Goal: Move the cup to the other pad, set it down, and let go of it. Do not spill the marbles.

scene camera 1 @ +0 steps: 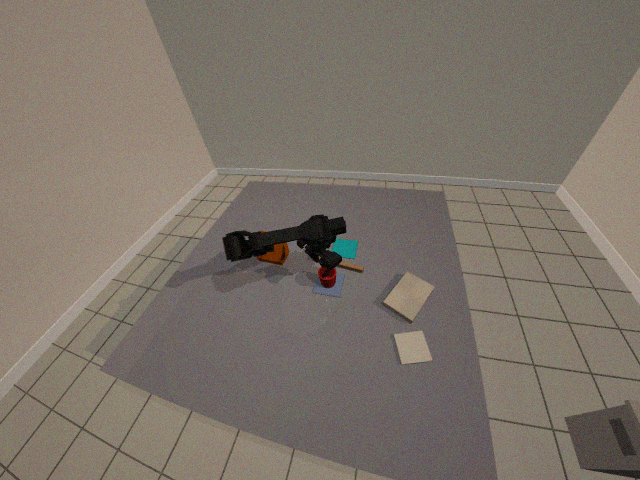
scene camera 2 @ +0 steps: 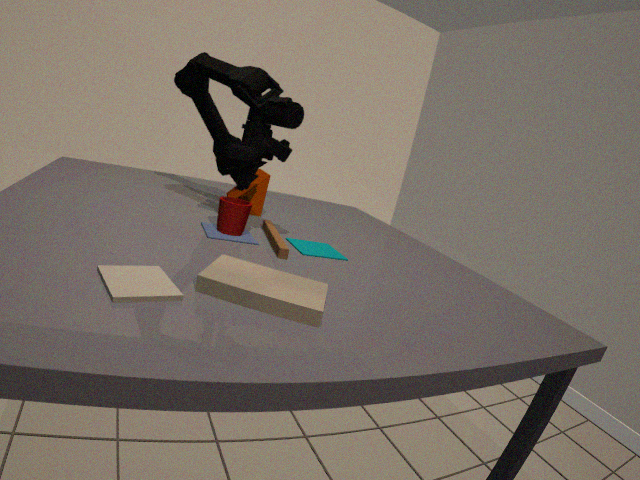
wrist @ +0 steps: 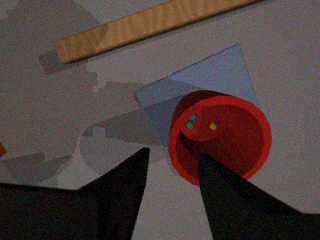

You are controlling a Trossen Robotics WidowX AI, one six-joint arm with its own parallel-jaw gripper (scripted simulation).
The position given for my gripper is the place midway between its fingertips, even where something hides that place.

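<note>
Red cup (scene camera 2: pixel 233 213), (wrist: pixel 242 142). Thin beige tile (scene camera 2: pixel 135 283), (scene camera 1: pixel 412 347); out of frame in the wrist view. Thick beige slab (scene camera 2: pixel 274 292), (scene camera 1: pixel 408 296); out of frame in the wrist view. Blue-grey pad (wrist: pixel 226 72). My gripper (scene camera 2: pixel 242 189).
</note>
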